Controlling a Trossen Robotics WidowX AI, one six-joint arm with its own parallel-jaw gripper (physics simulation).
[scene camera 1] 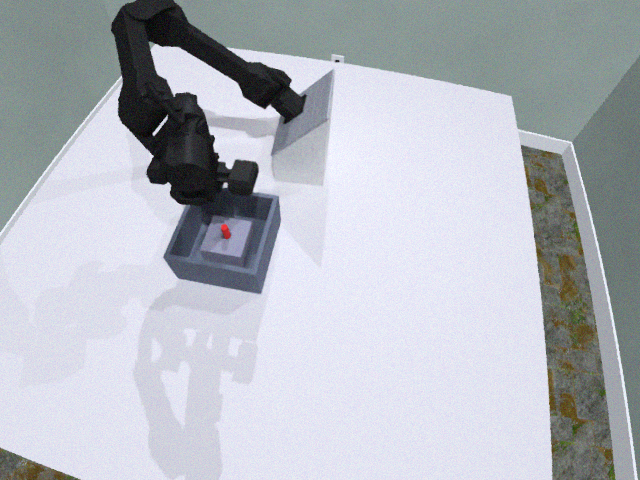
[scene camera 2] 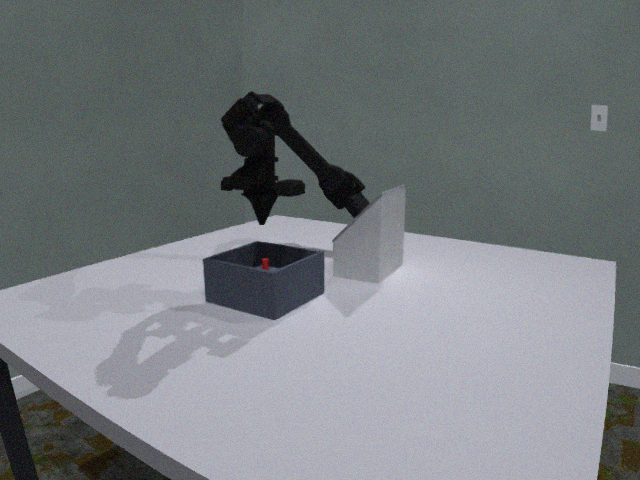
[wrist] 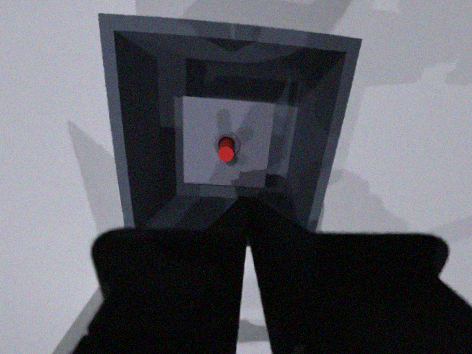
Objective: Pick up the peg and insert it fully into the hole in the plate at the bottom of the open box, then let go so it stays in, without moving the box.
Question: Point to a blue-grey box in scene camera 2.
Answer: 230, 279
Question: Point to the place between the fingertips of my gripper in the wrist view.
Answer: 246, 204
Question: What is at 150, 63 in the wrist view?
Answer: A blue-grey box.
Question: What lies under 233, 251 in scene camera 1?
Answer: A pale plate.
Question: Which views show my gripper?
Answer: Scene camera 1, scene camera 2 and the wrist view: all of them.
